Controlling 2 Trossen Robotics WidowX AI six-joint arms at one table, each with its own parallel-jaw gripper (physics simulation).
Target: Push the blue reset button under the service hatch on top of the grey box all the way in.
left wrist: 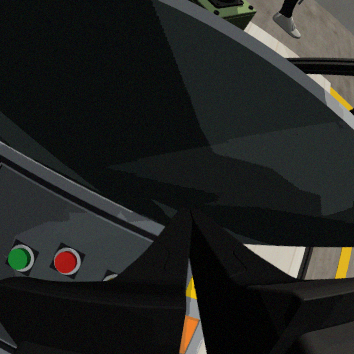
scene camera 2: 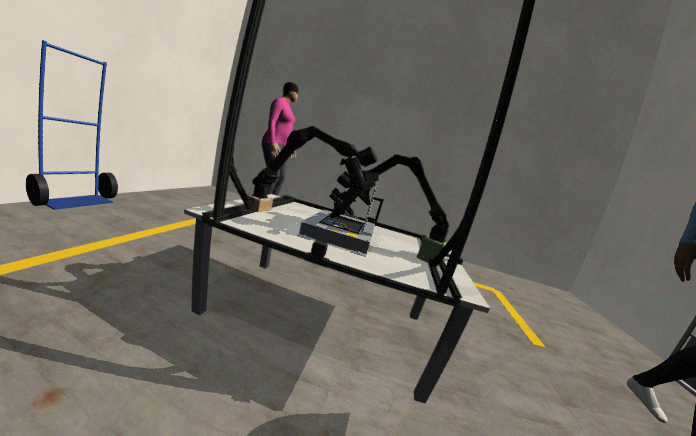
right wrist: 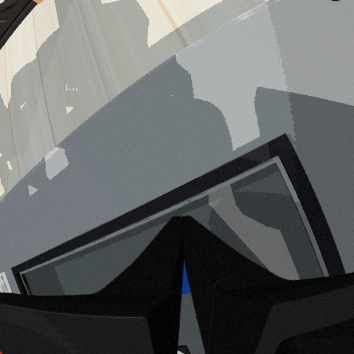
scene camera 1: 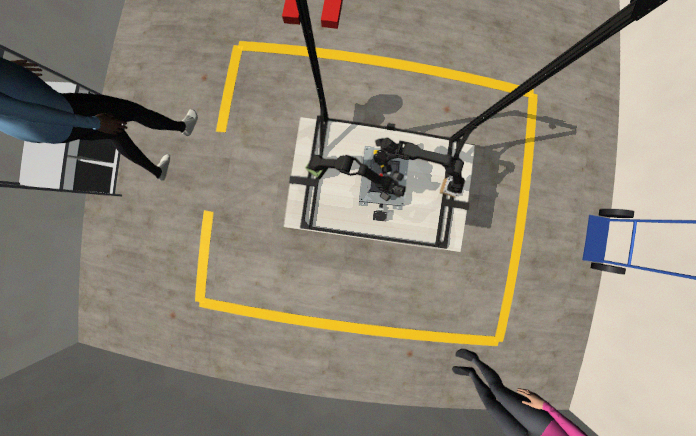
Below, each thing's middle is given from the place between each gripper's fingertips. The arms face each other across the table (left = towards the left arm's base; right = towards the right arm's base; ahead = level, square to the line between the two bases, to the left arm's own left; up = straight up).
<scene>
I see the service hatch (left wrist: 154,112) 190 mm to the right of my right hand, 100 mm above it and 50 mm behind it.
I see the service hatch 7 cm ahead of my left hand, 2 cm to the right of it and 3 cm below it.
</scene>
